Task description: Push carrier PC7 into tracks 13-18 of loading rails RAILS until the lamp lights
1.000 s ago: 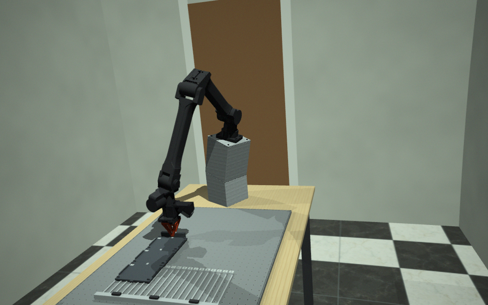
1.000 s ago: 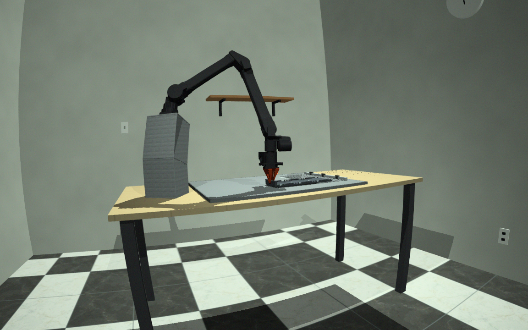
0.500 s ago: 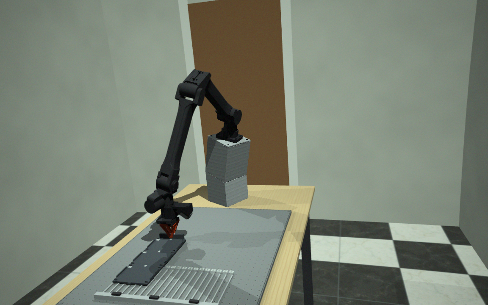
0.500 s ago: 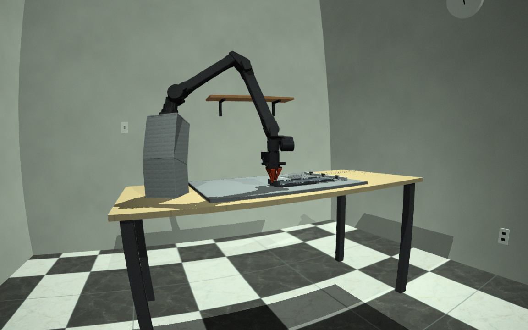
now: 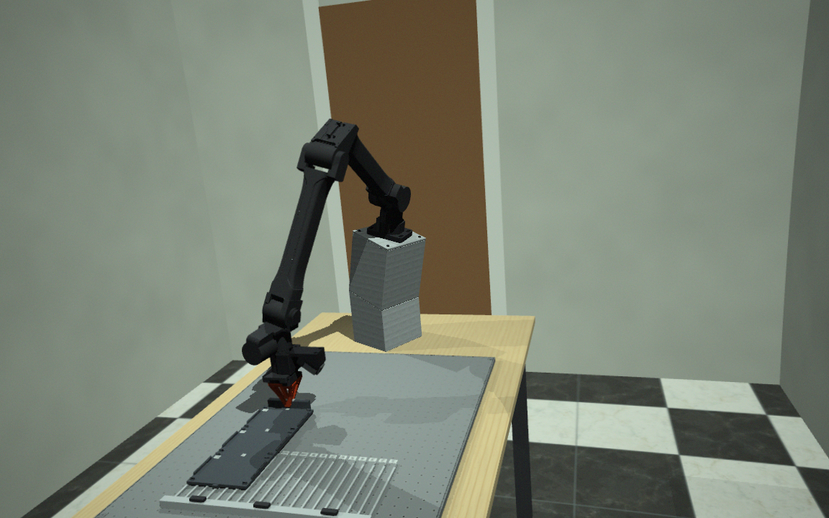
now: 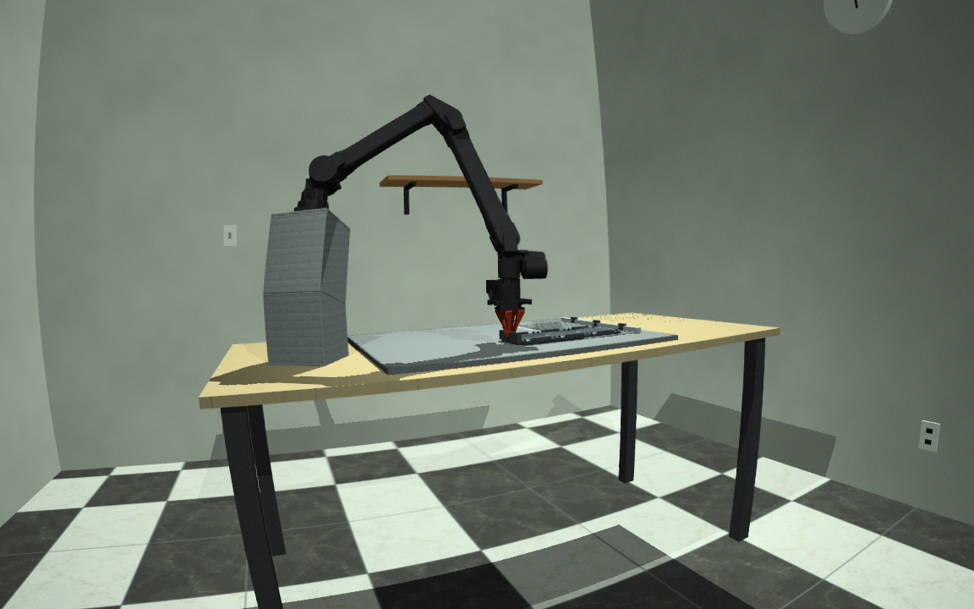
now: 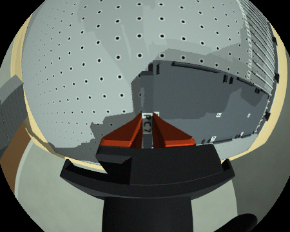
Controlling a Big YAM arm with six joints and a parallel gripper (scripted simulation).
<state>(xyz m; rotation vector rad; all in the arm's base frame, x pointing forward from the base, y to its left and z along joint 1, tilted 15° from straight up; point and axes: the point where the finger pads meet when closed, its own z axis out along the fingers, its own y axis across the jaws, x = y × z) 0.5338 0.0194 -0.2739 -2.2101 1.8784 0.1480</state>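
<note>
Now: hand 16 cm short of the carrier PC7, 3 cm to the right of it and 1 cm above it.
</note>
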